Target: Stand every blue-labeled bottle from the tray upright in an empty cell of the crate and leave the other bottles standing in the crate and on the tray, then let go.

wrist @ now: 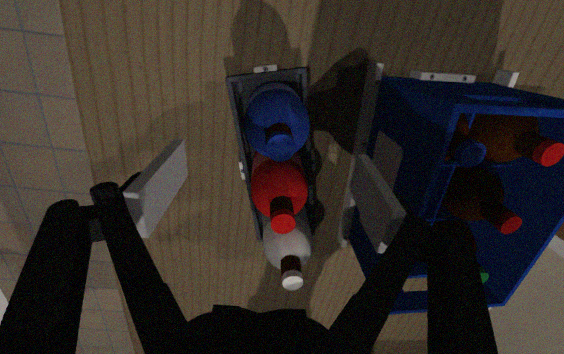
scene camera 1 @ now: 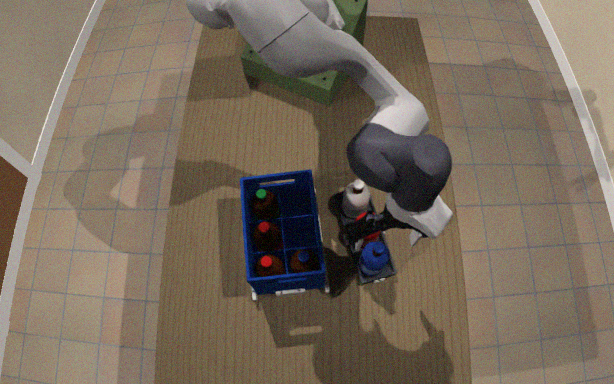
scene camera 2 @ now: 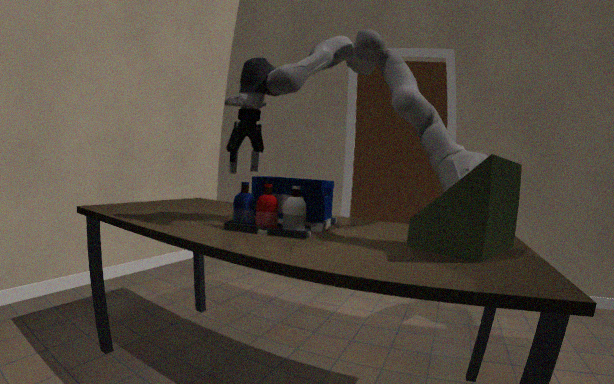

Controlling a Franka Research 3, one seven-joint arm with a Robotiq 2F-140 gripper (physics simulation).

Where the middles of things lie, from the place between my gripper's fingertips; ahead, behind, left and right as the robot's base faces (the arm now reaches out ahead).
My gripper is now 11 cm above the red bottle (scene camera 2: 267,205) and 9 cm past it. From my hand the other things lie so: green-capped bottle (scene camera 1: 264,204) 25 cm to the right, 22 cm behind, 11 cm below.
